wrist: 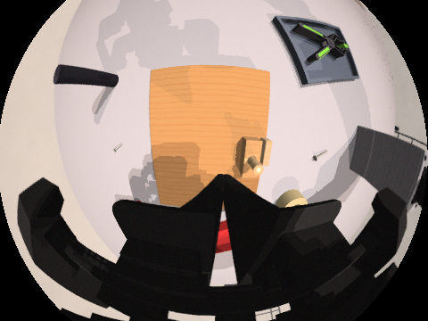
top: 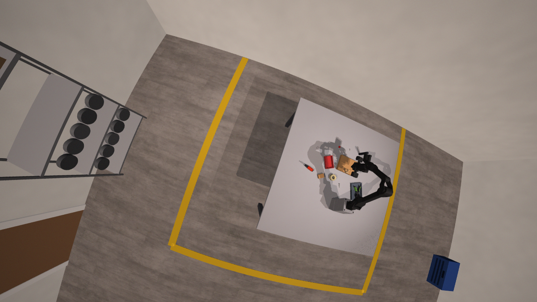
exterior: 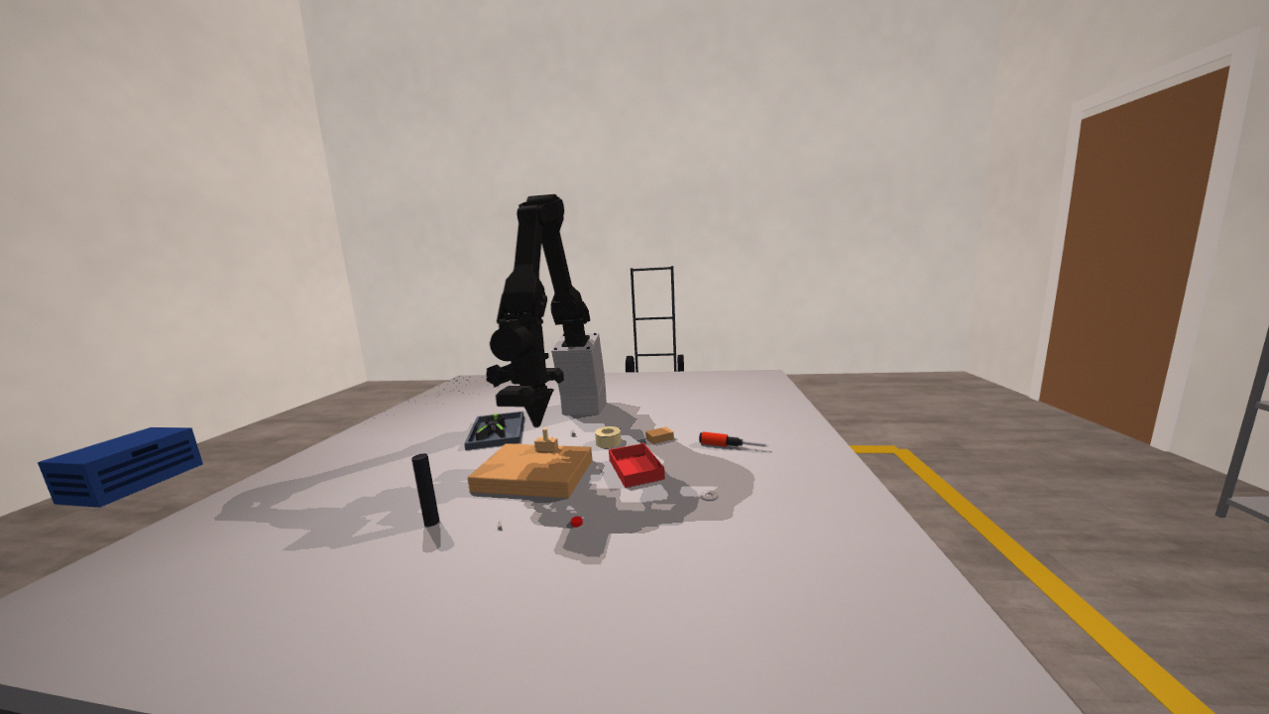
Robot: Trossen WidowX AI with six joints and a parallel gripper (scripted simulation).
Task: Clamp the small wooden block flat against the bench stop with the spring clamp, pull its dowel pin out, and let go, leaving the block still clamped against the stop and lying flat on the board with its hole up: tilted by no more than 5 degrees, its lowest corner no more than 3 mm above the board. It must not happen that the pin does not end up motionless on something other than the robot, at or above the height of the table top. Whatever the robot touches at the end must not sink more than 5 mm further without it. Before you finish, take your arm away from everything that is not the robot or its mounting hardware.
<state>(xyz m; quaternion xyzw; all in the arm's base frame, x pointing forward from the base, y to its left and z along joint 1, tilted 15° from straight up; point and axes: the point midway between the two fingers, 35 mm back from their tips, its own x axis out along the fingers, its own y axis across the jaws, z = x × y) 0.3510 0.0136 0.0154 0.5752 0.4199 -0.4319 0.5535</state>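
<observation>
The dowel pin is 8 cm below my hand and 3 cm behind it. Round my hand: bench stop: 9 cm below, 5 cm behind, 1 cm to the right; then wooden board: 12 cm below, 2 cm ahead, 1 cm to the right; then small wooden block: 9 cm below, 3 cm behind.
</observation>
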